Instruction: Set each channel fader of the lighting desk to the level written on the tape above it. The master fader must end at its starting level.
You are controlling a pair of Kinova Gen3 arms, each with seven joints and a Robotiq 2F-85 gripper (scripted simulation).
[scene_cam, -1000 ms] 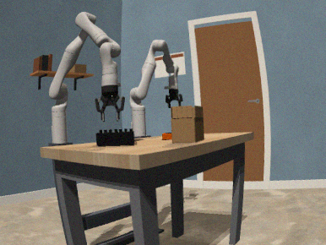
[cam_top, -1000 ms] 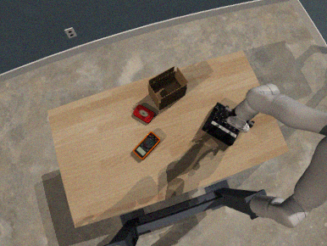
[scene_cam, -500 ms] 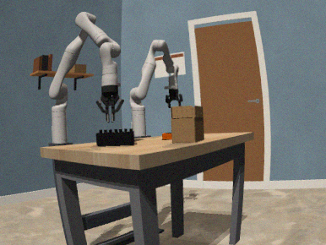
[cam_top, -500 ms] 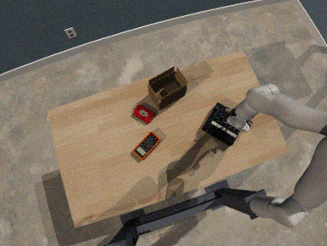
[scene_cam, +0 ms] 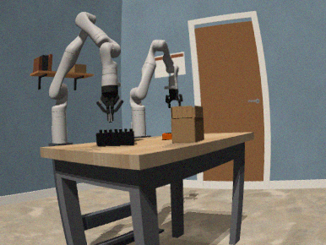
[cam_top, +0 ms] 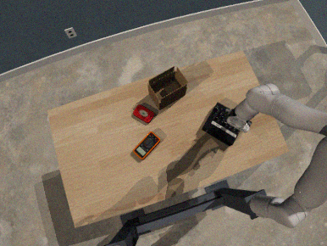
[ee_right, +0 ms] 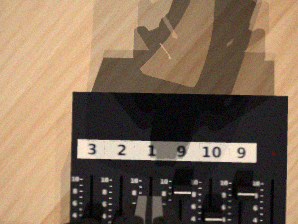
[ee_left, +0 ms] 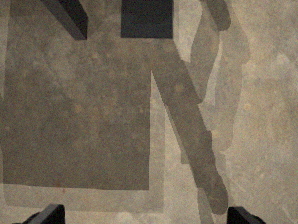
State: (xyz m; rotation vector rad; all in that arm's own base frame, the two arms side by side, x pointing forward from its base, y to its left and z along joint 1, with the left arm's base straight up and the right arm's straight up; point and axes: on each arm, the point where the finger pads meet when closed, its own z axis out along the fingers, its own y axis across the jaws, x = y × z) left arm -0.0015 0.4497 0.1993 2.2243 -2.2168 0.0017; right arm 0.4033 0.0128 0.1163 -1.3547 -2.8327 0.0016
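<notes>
Now: right hand 10 mm short of the fader 3, 20 mm to the left of it and 50 mm above it. From my right hand the other things lie so: fader 2: 30 mm to the right, 50 mm below; fader 4: 10 mm ahead, 20 mm to the left, 50 mm below; fader 5: 40 mm ahead, 20 mm to the left, 50 mm below.
</notes>
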